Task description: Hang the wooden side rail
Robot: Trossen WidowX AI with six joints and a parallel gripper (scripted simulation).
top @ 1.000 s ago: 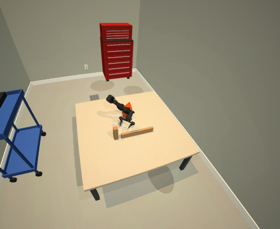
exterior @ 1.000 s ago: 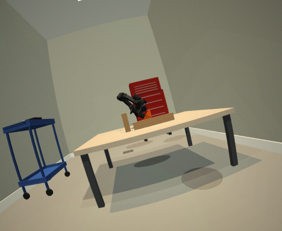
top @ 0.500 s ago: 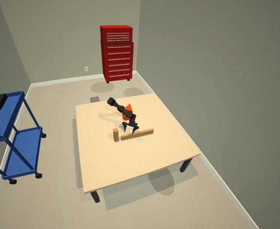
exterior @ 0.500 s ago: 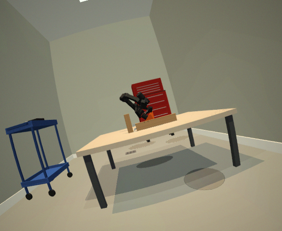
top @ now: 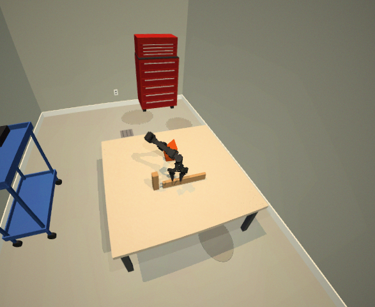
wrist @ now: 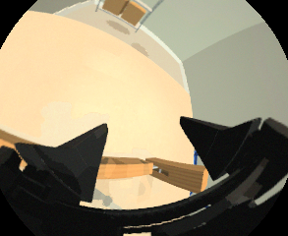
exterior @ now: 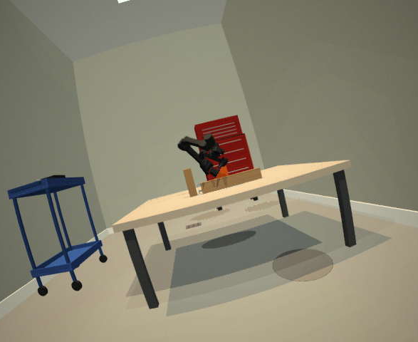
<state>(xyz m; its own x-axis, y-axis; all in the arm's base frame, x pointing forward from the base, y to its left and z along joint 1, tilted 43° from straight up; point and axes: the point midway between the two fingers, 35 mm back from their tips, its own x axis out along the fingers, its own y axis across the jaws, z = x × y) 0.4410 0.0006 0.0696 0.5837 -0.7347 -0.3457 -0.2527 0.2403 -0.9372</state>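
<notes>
My gripper tip is now 10 cm past the upright headboard post, 15 cm to the left of it and 7 cm above it.
</notes>
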